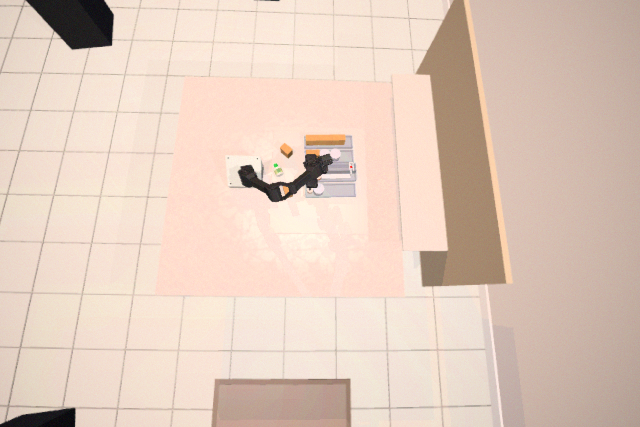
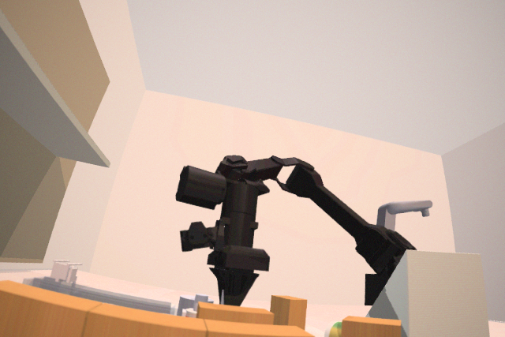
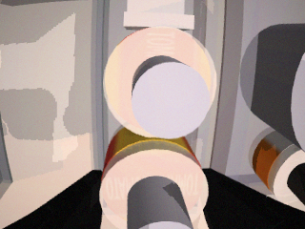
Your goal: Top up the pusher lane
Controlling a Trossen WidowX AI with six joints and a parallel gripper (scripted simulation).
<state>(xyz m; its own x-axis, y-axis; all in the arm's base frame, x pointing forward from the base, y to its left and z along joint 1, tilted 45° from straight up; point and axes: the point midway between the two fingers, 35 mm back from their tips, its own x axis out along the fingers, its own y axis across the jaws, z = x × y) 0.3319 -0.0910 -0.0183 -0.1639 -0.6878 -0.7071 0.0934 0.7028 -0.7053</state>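
Right now the grey lane rack is 140 mm ahead of my gripper tip, 20 mm below it and 10 mm to the left of it. From my gripper tip the other things lie so: white pusher plate (150 mm ahead, 10 mm to the left, 10 mm above).
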